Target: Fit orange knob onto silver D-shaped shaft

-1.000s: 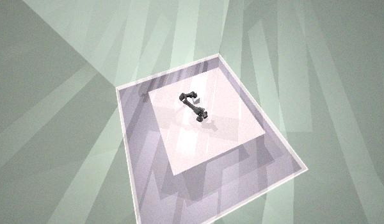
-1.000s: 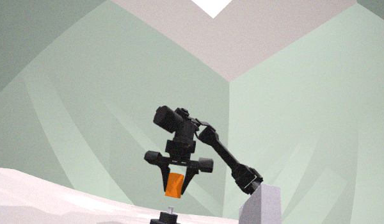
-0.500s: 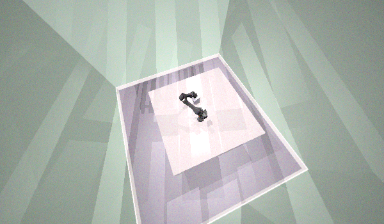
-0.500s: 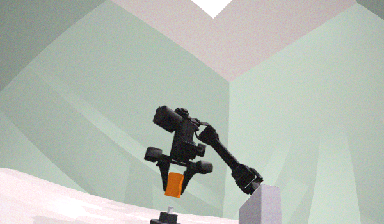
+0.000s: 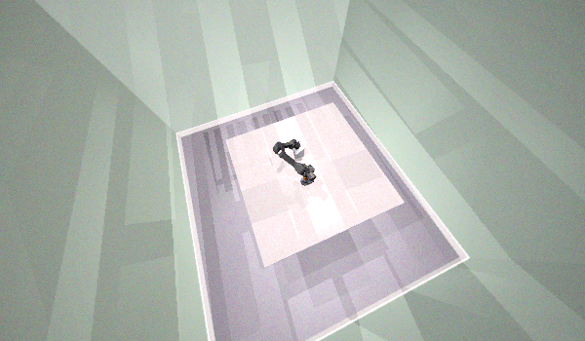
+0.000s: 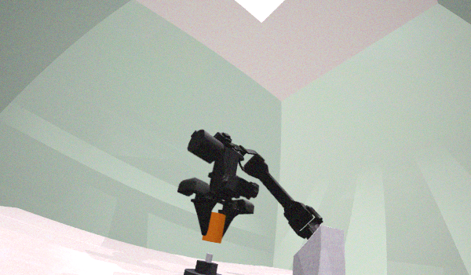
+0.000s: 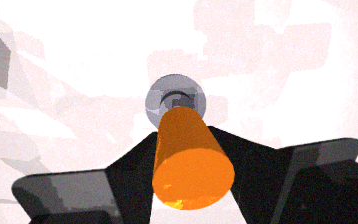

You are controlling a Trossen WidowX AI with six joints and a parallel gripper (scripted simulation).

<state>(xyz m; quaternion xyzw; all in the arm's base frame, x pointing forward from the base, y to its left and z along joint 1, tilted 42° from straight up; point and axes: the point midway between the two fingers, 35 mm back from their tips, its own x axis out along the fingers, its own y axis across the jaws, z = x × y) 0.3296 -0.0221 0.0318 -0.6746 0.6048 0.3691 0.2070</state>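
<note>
My gripper tip is now 30 mm below the orange knob. The rest, counted from my gripper tip: round pedestal: 60 mm below.
</note>
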